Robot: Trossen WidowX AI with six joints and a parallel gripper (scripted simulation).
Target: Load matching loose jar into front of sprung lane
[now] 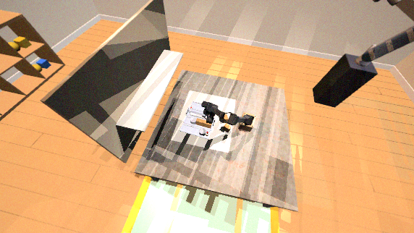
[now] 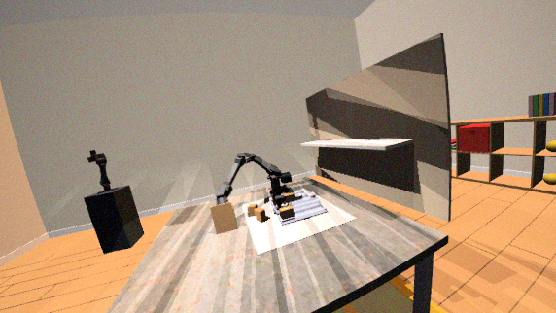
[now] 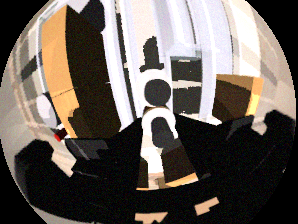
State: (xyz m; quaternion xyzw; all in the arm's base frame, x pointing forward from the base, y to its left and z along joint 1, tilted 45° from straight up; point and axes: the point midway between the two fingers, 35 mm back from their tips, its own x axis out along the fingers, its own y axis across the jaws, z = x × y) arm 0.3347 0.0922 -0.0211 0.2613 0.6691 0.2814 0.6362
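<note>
Now: gripper tip 140 mm short of the lane unit, 20 mm to the left of it and 10 mm above it. Also, from my gripper tip: shelf: 500 mm ahead, 330 mm above, 30 mm to the left.
</note>
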